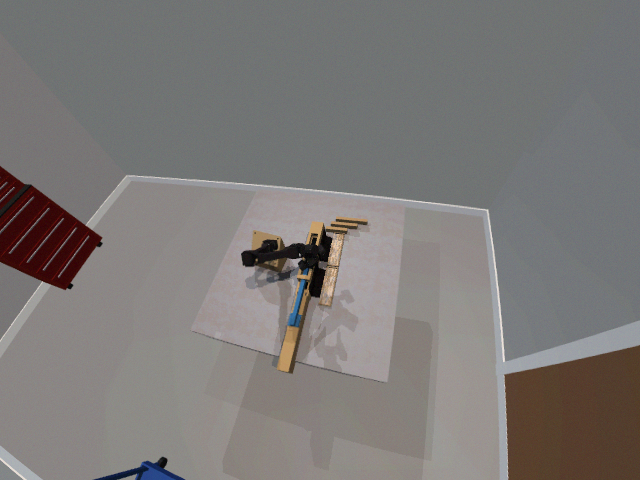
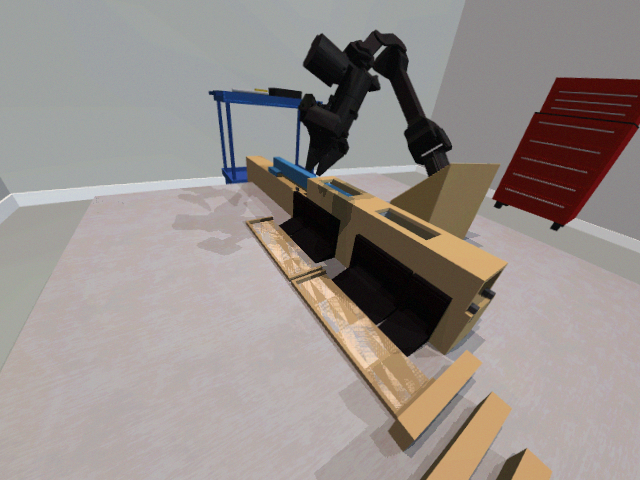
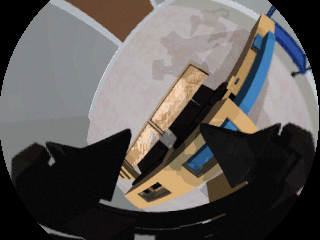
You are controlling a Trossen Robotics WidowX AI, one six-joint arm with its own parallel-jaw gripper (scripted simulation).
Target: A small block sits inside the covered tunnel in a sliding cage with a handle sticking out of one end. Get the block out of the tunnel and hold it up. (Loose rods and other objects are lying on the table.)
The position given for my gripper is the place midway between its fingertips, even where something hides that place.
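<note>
A tan covered tunnel (image 1: 288, 354) is visible. The tunnel (image 2: 461, 274) is visible here too, along with my gripper (image 2: 313, 173), which is open and holds nothing. My gripper (image 3: 166, 129) shares its view with a handle (image 3: 246, 98).
</note>
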